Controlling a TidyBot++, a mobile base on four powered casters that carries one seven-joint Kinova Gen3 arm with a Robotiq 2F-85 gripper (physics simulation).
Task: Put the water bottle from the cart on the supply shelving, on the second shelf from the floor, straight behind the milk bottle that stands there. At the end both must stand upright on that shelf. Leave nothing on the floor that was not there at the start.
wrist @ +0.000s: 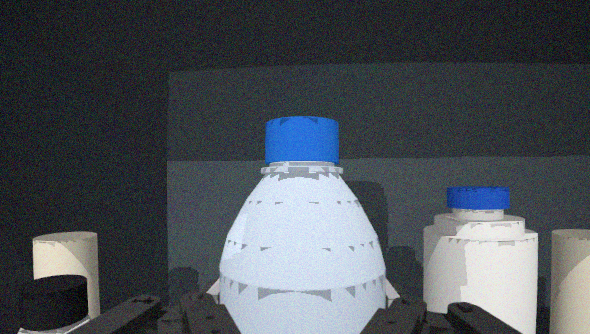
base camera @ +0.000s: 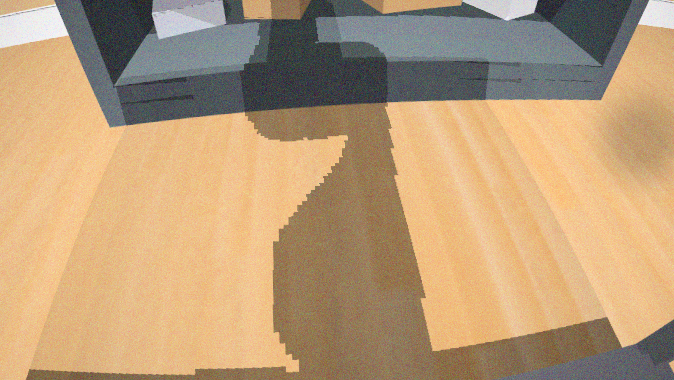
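Places are measured from the arm's base along level axes (x ahead, y left, z up), in millimetres.
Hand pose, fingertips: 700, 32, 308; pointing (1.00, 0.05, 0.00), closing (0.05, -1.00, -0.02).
Observation:
After its pixels a point has its place, as x, y, z.
My gripper [wrist: 303, 290] @(700, 32, 308) is shut on the water bottle [wrist: 302, 225] @(641, 28, 350), a pale, clear bottle with a bright blue cap. It is upright in the middle of the wrist view, and its lower part is hidden. A white bottle with a darker blue cap [wrist: 480, 265] @(744, -80, 307) stands to the right, apart from it. At the lower left is a bottle with a black cap [wrist: 57, 299] @(667, 147, 309), cut off by the view's bottom edge. I cannot tell for sure which of these two is the milk bottle. The supply shelving [base camera: 435, 81] @(612, -215, -358) shows its lowest part in the base camera view.
A cream cylinder [wrist: 92, 260] @(786, 227, 294) stands behind the black cap, and another cream cylinder [wrist: 570, 280] @(788, -179, 279) is at the right edge. White boxes [base camera: 190, 20] @(783, 199, -298) [base camera: 505, 7] @(809, -423, -295) and cardboard boxes [base camera: 285, 9] @(801, 22, -301) [base camera: 415, 4] @(837, -236, -309) sit on the bottom shelf. The arm's shadow crosses the wooden floor [base camera: 175, 225] @(385, 163, -397).

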